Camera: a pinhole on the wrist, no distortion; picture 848 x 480 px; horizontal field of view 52.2 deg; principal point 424.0 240.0 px. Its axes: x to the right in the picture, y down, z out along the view. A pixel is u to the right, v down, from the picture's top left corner.
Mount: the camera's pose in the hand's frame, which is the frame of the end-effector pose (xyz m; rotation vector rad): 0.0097 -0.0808 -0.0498 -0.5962 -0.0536 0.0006
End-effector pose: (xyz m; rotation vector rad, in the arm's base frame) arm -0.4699 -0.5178 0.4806 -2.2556 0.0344 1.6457
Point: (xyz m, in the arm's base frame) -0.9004 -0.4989 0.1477
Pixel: 714 94
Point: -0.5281 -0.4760 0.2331
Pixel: outside the picture
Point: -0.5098 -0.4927 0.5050
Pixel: 140 238
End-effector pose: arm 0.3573 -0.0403 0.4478 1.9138 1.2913 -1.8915
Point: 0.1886 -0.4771 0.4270
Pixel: 206 151
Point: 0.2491 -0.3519 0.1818
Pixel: 645 333
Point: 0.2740 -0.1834 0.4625
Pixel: 194 148
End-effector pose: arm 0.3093 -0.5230 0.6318 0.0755 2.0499 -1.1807
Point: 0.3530 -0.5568 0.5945
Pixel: 426 380
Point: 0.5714 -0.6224 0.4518
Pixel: 358 296
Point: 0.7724 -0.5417 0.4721
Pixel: 85 385
